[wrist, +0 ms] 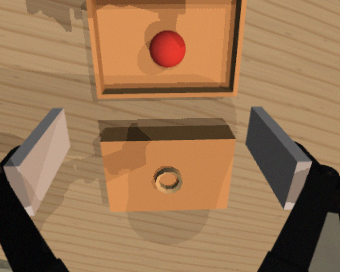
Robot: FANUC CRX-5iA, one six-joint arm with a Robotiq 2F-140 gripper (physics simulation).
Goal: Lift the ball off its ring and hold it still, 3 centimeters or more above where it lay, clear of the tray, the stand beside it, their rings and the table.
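Places are measured from the arm's base along level axes (x ahead, y left, z up), in centimetres.
Pixels of known places: gripper, fingertip midpoint: (158, 126).
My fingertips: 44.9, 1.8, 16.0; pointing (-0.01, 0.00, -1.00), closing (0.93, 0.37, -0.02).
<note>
Ahead of a thing's pixels: the offset from my fingertips to its top centre, as dx, dy, dz. "spot": to the spot under its first point. Level surfaces: height alone.
A red ball @(+0.2, +2.5, -15.1) (167, 48) sits inside the orange tray (167, 95) at the top of the wrist view; the ring under the ball is hidden by it. An orange block-shaped stand (130, 192) is below the tray in the view, with a small tan ring @(spot: +6.3, -15.9, -15.0) (158, 186) on its top, and nothing rests on that ring. My gripper (158, 126) is wide open and empty. Its two fingers show left and right of the stand, and the ball is further up in the view than the line between the fingertips.
The wooden table @(dz -20.6) (45, 90) surrounds the tray and the stand. A narrow strip of table separates the tray's near wall from the stand. The tray's raised walls stand around the ball. Shadows fall on the stand, the tray floor and the table.
</note>
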